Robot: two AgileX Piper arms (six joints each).
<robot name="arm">
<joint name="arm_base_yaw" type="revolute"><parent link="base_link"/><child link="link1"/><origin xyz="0 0 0.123" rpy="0 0 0"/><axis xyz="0 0 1"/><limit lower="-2.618" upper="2.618"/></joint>
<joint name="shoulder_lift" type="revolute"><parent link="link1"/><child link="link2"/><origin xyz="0 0 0" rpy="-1.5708 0 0"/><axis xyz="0 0 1"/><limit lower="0" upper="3.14"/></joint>
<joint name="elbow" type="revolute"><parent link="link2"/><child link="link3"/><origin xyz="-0.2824 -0.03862 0" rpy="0 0 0"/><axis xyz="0 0 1"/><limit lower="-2.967" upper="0"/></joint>
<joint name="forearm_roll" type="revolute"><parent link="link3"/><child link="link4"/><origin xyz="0.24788 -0.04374 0" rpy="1.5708 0 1.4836"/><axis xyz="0 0 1"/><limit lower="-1.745" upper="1.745"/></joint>
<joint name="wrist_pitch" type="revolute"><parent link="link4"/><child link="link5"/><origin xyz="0 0 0" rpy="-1.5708 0 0"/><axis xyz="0 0 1"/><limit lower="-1.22" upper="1.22"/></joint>
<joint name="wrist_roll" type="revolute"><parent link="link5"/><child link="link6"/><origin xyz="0 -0.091 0" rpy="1.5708 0 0"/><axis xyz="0 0 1"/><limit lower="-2.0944" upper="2.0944"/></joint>
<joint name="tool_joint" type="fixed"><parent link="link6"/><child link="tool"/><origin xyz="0 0 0" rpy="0 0 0"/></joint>
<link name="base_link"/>
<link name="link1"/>
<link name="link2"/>
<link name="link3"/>
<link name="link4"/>
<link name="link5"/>
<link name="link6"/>
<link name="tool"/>
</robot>
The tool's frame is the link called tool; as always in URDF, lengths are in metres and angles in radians.
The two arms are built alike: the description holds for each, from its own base.
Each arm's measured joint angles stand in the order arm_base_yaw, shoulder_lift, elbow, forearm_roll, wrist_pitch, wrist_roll.
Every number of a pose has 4 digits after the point.
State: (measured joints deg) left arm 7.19 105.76 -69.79 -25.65 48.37 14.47; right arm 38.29 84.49 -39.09 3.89 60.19 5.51
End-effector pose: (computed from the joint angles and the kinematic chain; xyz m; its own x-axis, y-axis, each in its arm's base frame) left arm 0.3613 0.0159 0.1904 -0.9603 -0.1748 -0.2174 -0.0970 0.9400 -0.3272; right arm 0.1536 0.1281 0.1727 -0.8442 -0.5017 0.1888 -0.5050 0.8625 0.0337
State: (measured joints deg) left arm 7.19 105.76 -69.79 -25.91 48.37 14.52; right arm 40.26 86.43 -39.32 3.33 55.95 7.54
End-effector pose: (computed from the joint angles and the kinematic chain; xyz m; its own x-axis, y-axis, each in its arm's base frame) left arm 0.3614 0.0156 0.1905 -0.9599 -0.1770 -0.2175 -0.0982 0.9386 -0.3307; right arm 0.1567 0.1384 0.1654 -0.8502 -0.5061 0.1454 -0.5083 0.8609 0.0242
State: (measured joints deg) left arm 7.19 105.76 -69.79 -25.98 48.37 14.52; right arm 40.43 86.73 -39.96 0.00 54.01 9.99
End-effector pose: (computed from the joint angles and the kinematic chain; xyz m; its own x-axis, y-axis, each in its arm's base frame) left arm 0.3614 0.0156 0.1906 -0.9597 -0.1779 -0.2175 -0.0987 0.9382 -0.3317; right arm 0.1636 0.1394 0.1660 -0.8583 -0.5034 0.0992 -0.5073 0.8616 -0.0175
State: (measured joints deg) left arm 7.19 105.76 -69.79 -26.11 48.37 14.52; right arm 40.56 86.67 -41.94 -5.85 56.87 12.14
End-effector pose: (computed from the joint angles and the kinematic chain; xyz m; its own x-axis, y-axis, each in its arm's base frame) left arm 0.3615 0.0154 0.1906 -0.9595 -0.1794 -0.2173 -0.0997 0.9375 -0.3335; right arm 0.1713 0.1364 0.1737 -0.8475 -0.5217 0.0981 -0.5300 0.8419 -0.1013
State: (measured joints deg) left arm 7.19 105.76 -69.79 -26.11 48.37 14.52; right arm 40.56 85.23 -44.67 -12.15 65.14 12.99
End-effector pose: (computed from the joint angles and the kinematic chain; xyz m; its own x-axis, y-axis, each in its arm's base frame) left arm 0.3615 0.0154 0.1906 -0.9595 -0.1794 -0.2173 -0.0997 0.9375 -0.3335; right arm 0.1754 0.1272 0.1918 -0.8311 -0.5356 0.1500 -0.5561 0.8041 -0.2103
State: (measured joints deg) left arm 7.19 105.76 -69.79 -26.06 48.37 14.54; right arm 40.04 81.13 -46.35 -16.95 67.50 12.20
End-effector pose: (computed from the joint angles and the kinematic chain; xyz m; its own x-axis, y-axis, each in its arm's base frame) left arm 0.3615 0.0155 0.1906 -0.9596 -0.1785 -0.2175 -0.0990 0.9378 -0.3327; right arm 0.1792 0.1185 0.2154 -0.8194 -0.5669 0.0846 -0.5659 0.7765 -0.2772
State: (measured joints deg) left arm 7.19 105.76 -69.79 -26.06 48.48 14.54; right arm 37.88 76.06 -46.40 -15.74 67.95 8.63
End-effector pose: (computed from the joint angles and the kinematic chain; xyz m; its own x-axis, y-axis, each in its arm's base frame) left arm 0.3613 0.0154 0.1906 -0.9601 -0.1779 -0.2158 -0.0989 0.9377 -0.3332; right arm 0.1748 0.1070 0.2337 -0.8152 -0.5788 0.0207 -0.5644 0.7859 -0.2525
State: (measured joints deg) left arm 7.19 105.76 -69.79 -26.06 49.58 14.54; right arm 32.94 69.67 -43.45 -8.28 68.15 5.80
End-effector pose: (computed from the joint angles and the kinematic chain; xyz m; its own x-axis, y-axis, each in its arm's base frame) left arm 0.3597 0.0147 0.1904 -0.9648 -0.1723 -0.1987 -0.0977 0.9362 -0.3376; right arm 0.1586 0.0883 0.2408 -0.8635 -0.5039 -0.0208 -0.4971 0.8575 -0.1328
